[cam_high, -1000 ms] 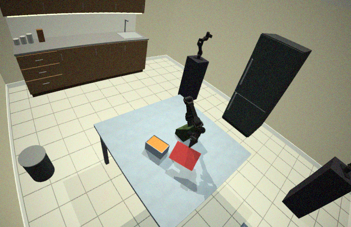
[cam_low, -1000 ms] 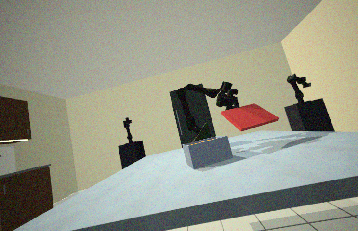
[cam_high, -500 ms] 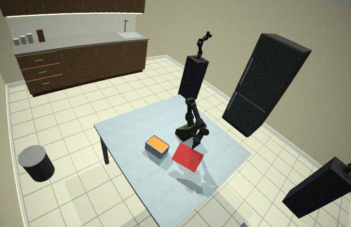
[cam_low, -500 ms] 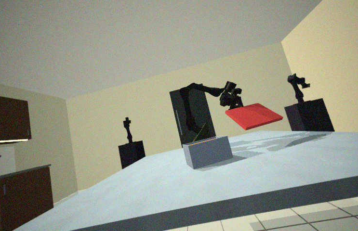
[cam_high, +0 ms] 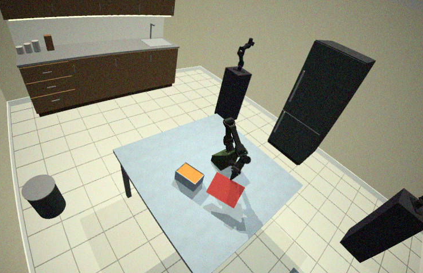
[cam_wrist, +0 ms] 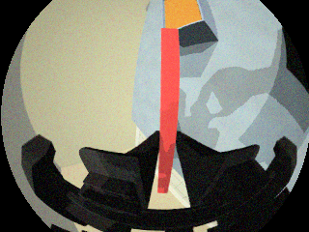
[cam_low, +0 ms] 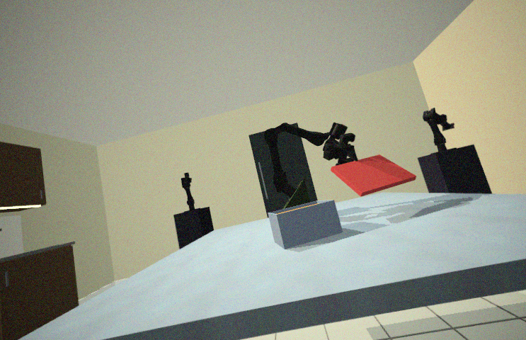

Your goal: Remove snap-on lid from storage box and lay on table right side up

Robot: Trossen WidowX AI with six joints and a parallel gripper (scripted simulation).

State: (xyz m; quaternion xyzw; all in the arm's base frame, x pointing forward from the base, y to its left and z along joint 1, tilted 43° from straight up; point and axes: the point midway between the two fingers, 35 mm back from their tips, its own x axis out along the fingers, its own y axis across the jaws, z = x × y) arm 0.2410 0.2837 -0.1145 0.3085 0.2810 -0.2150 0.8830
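The red lid is 60 mm ahead of my gripper tip, 30 mm to the left of it and 50 mm below it. Also, from my gripper tip: grey storage box (180 mm ahead, 270 mm to the right, 160 mm below).
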